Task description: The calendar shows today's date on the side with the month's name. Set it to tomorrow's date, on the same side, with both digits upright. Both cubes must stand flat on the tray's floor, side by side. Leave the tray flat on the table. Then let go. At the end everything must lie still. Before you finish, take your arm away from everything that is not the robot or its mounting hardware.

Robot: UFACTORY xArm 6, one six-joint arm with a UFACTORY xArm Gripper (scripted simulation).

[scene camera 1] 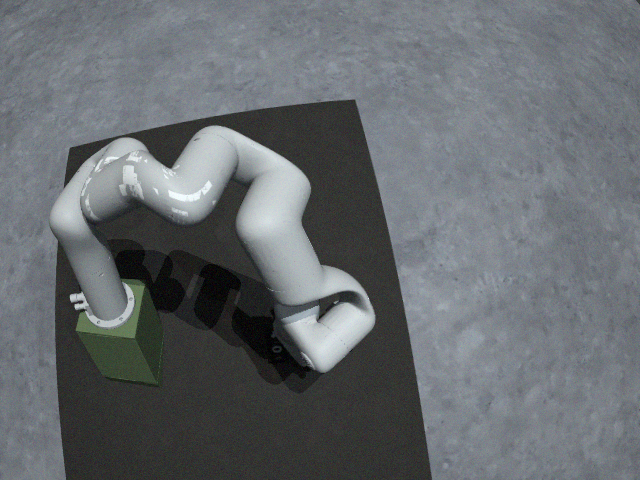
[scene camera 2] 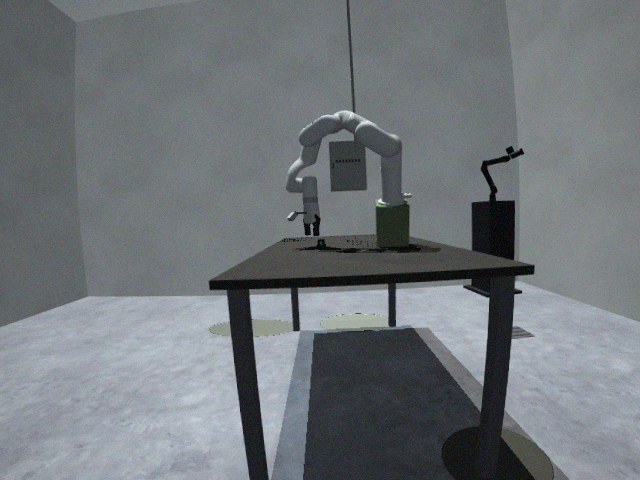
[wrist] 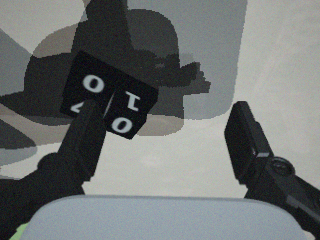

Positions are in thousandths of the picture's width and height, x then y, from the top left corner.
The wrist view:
my gripper: 514,485
cube: 264,356
cube: 395,469
dark tray: 261,252
